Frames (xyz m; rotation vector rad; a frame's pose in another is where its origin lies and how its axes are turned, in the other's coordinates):
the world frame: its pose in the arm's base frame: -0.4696 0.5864 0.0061 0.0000 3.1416 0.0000
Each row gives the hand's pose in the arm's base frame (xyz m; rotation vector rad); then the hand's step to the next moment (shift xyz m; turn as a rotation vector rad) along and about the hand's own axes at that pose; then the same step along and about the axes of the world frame.
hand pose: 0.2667 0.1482 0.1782 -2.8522 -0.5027 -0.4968
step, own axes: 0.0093 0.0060 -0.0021 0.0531 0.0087 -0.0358
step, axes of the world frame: -0.0098 -0.0033 -0.0044 -0.0398 -0.0014 -0.0509
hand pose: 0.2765 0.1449 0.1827 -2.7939 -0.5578 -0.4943
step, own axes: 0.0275 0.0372 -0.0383 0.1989 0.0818 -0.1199
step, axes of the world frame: -0.0285 -0.0360 -0.0387 -0.1731 -0.0451 -0.1692
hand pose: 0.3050 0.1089 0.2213 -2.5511 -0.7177 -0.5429
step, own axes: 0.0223 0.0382 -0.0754 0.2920 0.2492 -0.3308
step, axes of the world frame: -0.0203 -0.0585 -0.0617 -0.2881 -0.2433 -0.3384
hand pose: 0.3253 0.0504 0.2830 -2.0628 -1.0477 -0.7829
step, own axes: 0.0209 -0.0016 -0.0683 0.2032 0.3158 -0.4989
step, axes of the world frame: 0.0048 -0.0439 -0.0561 -0.2667 -0.4433 -0.3496
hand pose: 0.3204 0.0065 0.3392 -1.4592 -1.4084 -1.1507
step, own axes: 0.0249 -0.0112 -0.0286 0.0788 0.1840 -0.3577
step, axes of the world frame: 0.0143 -0.0195 -0.0313 -0.1509 -0.3336 -0.1843
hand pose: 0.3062 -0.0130 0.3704 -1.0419 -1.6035 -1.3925
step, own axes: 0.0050 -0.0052 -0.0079 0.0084 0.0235 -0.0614
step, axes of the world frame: 0.0065 -0.0077 -0.0036 -0.0204 -0.0584 -0.0239
